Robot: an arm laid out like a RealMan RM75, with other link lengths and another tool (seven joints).
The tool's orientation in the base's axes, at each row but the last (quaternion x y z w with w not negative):
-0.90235, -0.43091, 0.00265, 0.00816
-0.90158, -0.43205, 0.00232, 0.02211
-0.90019, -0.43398, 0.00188, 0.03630
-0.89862, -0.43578, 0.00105, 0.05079
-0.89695, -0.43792, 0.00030, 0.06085
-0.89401, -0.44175, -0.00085, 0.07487
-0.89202, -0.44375, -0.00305, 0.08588
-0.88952, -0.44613, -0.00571, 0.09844
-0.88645, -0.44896, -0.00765, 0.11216
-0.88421, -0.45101, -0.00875, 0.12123
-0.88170, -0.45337, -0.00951, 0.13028
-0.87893, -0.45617, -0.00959, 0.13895
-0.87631, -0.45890, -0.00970, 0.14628
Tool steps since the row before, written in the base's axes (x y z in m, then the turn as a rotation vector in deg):
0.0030, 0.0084, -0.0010, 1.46, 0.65, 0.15
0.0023, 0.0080, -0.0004, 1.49, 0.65, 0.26
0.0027, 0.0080, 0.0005, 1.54, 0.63, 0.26
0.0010, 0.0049, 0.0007, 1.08, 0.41, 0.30
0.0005, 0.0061, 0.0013, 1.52, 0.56, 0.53
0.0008, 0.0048, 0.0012, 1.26, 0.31, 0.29
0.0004, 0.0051, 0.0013, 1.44, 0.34, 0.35
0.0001, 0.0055, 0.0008, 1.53, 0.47, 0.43
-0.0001, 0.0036, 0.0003, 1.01, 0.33, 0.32
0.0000, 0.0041, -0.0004, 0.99, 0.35, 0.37
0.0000, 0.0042, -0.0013, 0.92, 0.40, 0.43
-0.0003, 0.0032, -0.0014, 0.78, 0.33, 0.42
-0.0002, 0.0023, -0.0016, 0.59, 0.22, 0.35
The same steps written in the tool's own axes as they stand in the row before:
0.0084, -0.0029, 0.0011, 1.42, 0.72, -0.16
0.0077, -0.0032, 0.0006, 1.44, 0.74, -0.27
0.0079, -0.0029, -0.0001, 1.46, 0.79, -0.27
0.0045, -0.0023, -0.0003, 1.00, 0.57, -0.31
0.0052, -0.0035, -0.0007, 1.40, 0.79, -0.55
0.0044, -0.0024, -0.0006, 1.03, 0.77, -0.33
0.0044, -0.0029, -0.0005, 1.17, 0.89, -0.39
0.0045, -0.0033, 0.0002, 1.34, 0.87, -0.46
0.0028, -0.0022, 0.0005, 0.90, 0.56, -0.33
0.0032, -0.0022, 0.0013, 0.91, 0.52, -0.37
0.0032, -0.0020, 0.0023, 0.92, 0.42, -0.41
0.0022, -0.0017, 0.0022, 0.78, 0.35, -0.41
0.0015, -0.0010, 0.0022, 0.57, 0.27, -0.35

